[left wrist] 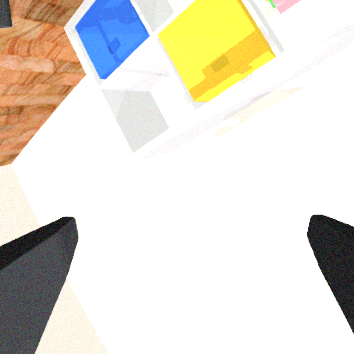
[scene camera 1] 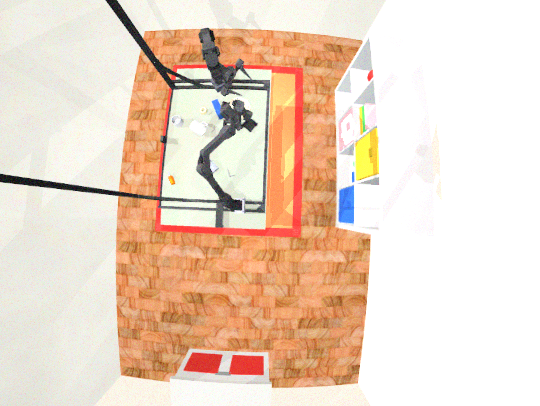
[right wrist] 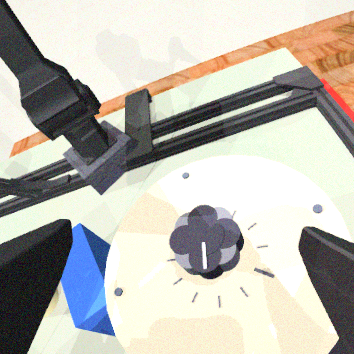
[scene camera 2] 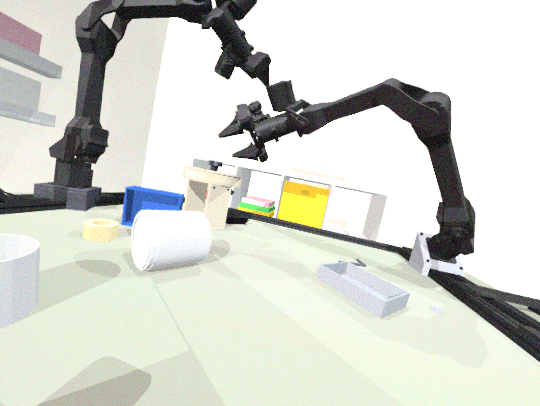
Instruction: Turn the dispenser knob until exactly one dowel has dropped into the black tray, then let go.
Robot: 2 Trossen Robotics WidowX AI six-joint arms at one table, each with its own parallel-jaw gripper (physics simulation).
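Pixels of known places: left gripper, between the fingertips: (left wrist: pixel 193 226) (scene camera 1: pixel 247 87) (scene camera 2: pixel 260 82); right gripper, between the fingertips: (right wrist: pixel 188 234) (scene camera 2: pixel 225 146); left arm's base, origin of its link: (scene camera 1: pixel 218 80) (right wrist: pixel 94 145) (scene camera 2: pixel 71 185); right arm's base, origin of its link: (scene camera 1: pixel 239 205) (scene camera 2: pixel 440 250).
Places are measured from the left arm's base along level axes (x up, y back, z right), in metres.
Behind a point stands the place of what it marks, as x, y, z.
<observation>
The dispenser (scene camera 2: pixel 216 207) (right wrist: pixel 165 280) @[0.098, -0.316, 0.050] is a cream stand with a round top. Its dark lobed knob (right wrist: pixel 204 232) @[0.127, -0.328, 0.014] (scene camera 2: pixel 215 164) @[0.117, -0.327, 0.036] has a white pointer line toward the bottom of the right wrist view, with tick marks around it. My right gripper (right wrist: pixel 188 234) @[0.171, -0.347, 0.025] (scene camera 2: pixel 227 145) @[0.171, -0.347, 0.025] is open above the knob, fingers on either side and apart from it. The black tray (scene camera 1: pixel 251 124) @[-0.045, -0.412, -0.026] (scene camera 2: pixel 237 216) @[-0.035, -0.439, -0.044] is beside the dispenser; its inside cannot be made out, and no dowel shows. My left gripper (left wrist: pixel 193 226) @[0.394, -0.424, -0.022] (scene camera 1: pixel 245 86) @[0.394, -0.424, -0.022] is open and empty, held high near the right arm's wrist.
A blue bin (scene camera 2: pixel 160 198) @[0.014, -0.207, 0.099] (right wrist: pixel 85 280) @[0.033, -0.218, 0.117] (scene camera 1: pixel 217 108) @[0.034, -0.214, 0.124] stands beside the dispenser. A cream ring (scene camera 2: pixel 100 230) @[-0.028, -0.133, 0.237], a white cylinder on its side (scene camera 2: pixel 172 239) @[0.006, -0.242, 0.351], a white cup (scene camera 2: pixel 17 282) @[-0.012, -0.129, 0.430] and a shallow grey box (scene camera 2: pixel 362 290) @[-0.024, -0.498, 0.436] are on the table. An orange object (scene camera 1: pixel 171 180) @[-0.018, -0.457, 0.663] lies farther off.
</observation>
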